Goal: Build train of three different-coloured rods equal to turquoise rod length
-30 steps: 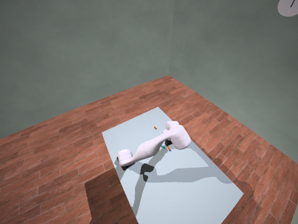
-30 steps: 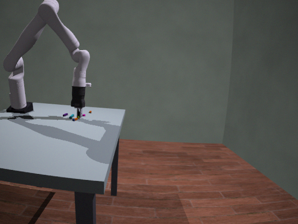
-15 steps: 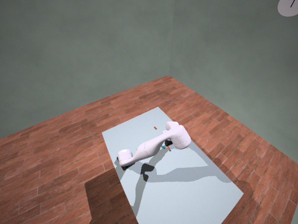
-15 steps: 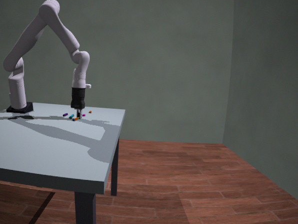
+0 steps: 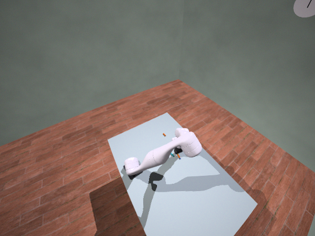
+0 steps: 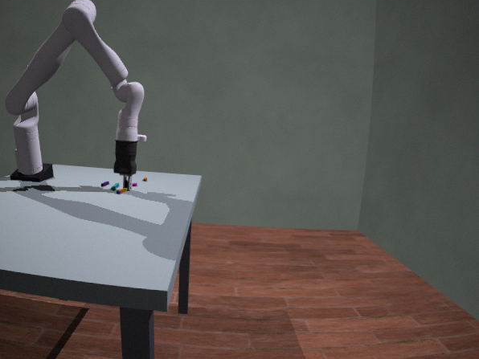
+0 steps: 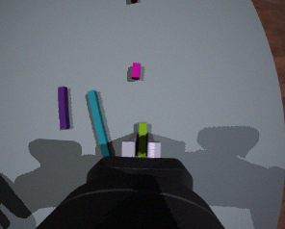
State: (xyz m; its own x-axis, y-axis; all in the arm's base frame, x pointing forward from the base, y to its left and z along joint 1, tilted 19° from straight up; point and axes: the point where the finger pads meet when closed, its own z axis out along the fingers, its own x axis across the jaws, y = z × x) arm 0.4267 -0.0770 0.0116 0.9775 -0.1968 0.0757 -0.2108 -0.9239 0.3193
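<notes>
Now: hand 1 cm above the lime rod. Round my hand: turquoise rod 5 cm behind, 3 cm to the left, 1 cm below; then blue rod 7 cm to the right, 2 cm behind, 1 cm below; then magenta rod 9 cm to the left, 1 cm below, 1 cm ahead.
</notes>
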